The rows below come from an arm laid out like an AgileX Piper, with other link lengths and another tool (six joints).
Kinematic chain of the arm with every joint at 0, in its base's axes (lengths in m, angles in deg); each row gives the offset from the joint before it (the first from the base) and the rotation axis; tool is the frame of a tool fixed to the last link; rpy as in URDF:
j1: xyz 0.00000 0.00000 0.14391 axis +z
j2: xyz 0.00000 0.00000 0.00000 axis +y
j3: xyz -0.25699 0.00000 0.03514 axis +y
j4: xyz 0.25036 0.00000 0.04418 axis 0.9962 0 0.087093
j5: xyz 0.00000 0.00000 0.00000 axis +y
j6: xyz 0.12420 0.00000 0.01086 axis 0.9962 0 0.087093
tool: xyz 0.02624 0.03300 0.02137 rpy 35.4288 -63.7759 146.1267
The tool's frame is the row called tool.
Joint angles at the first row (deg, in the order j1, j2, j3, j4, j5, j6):
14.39, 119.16, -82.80, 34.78, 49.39, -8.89
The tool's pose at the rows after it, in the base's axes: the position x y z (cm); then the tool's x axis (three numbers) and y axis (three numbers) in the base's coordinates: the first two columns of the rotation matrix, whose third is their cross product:
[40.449, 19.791, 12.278, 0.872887, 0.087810, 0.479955, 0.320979, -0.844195, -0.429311]
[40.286, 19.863, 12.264, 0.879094, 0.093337, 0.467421, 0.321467, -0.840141, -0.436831]
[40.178, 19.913, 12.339, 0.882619, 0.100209, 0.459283, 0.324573, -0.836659, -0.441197]
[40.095, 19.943, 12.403, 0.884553, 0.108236, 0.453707, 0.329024, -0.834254, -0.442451]
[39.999, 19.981, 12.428, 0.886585, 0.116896, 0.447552, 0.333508, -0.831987, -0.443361]
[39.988, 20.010, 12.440, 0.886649, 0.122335, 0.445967, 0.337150, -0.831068, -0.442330]
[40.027, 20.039, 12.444, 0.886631, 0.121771, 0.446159, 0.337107, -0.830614, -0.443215]
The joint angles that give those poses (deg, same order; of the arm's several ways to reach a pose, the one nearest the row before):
14.35, 119.37, -82.99, 35.00, 50.28, -8.90
14.33, 119.55, -83.28, 35.08, 51.36, -8.90
14.31, 119.65, -83.66, 35.01, 52.32, -8.91
14.31, 119.72, -84.01, 34.79, 53.09, -8.91
14.33, 119.83, -84.34, 34.54, 53.85, -8.91
14.36, 119.93, -84.60, 34.34, 54.18, -8.91
14.37, 120.02, -84.74, 34.40, 54.21, -8.92

